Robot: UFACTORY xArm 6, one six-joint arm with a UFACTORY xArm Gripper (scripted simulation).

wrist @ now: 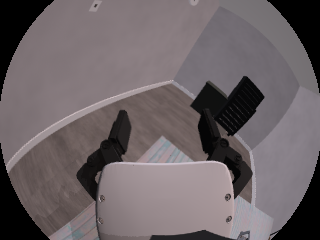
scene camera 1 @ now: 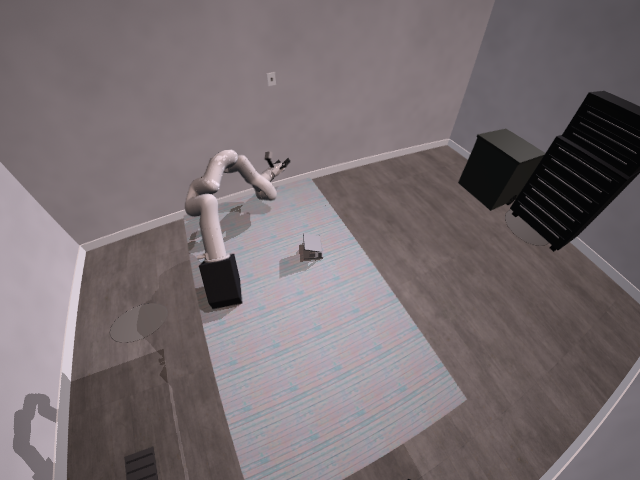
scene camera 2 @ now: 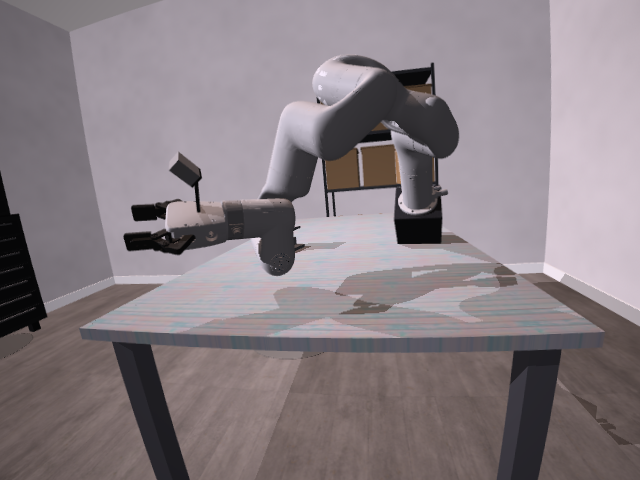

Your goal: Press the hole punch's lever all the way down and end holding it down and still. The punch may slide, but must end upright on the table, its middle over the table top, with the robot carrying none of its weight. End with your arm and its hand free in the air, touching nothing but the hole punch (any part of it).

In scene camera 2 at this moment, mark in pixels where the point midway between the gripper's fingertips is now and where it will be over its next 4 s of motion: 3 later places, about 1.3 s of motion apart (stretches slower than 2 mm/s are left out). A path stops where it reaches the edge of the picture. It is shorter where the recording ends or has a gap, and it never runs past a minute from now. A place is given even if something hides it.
My gripper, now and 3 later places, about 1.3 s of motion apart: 129, 226; 149, 242; 237, 231; 288, 211
